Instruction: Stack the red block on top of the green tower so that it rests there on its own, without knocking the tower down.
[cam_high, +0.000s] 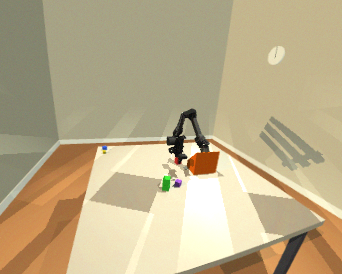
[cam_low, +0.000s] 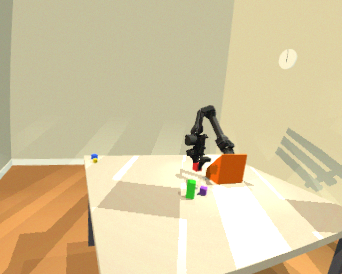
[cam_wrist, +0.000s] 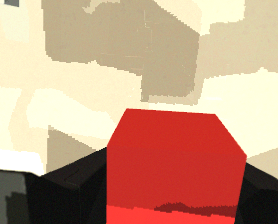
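Now: the purple cube 6 cm ahead of my gripper tip, 19 cm to the left of it and 5 cm below it. Round my gripper tip: red block 2 cm above.
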